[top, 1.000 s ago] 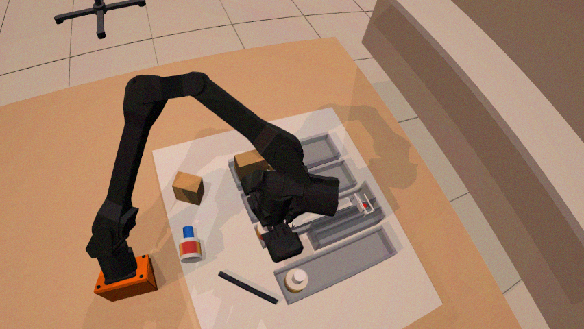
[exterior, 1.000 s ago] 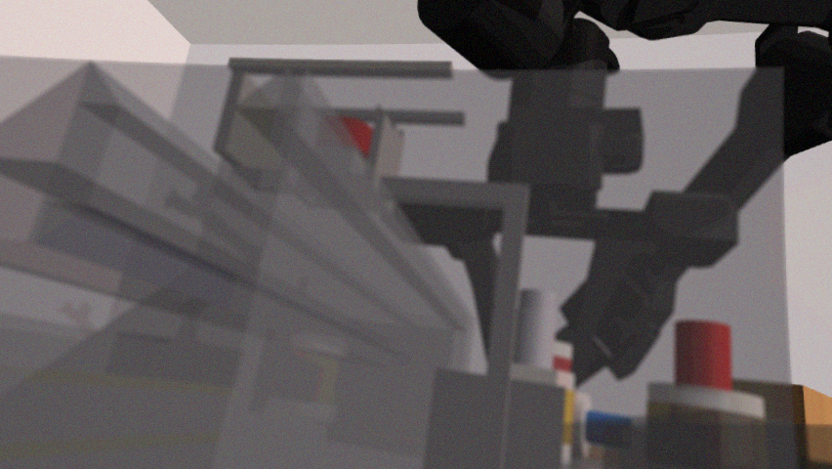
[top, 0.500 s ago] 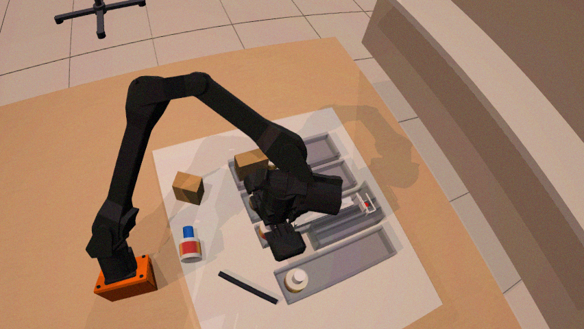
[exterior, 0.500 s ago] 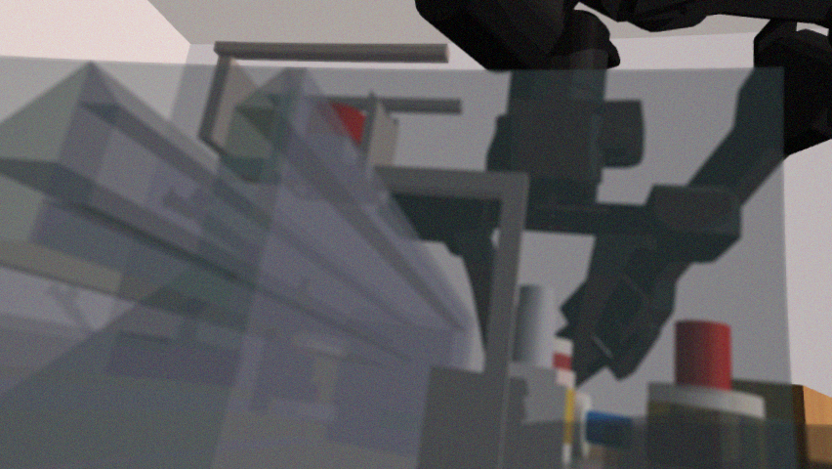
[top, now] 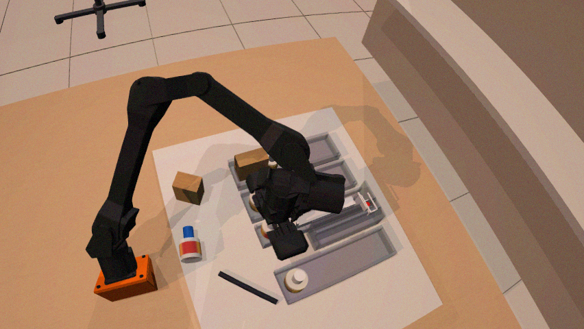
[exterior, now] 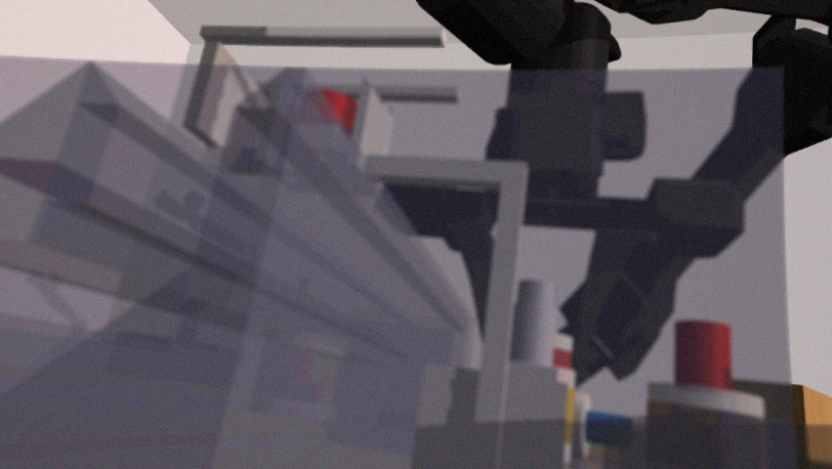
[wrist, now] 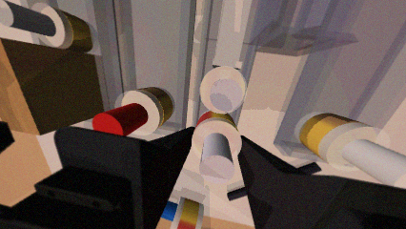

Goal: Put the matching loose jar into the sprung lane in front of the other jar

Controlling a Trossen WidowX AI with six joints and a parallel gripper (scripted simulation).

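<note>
Now: the black bar 90 mm behind my gripper tip, 100 mm to the right of it and 40 mm below it. Round my gripper tip: red mark 230 mm ahead, 40 mm to the right, 20 mm above; then sprung lane 150 mm ahead, 20 mm to the right, 30 mm below.
</note>
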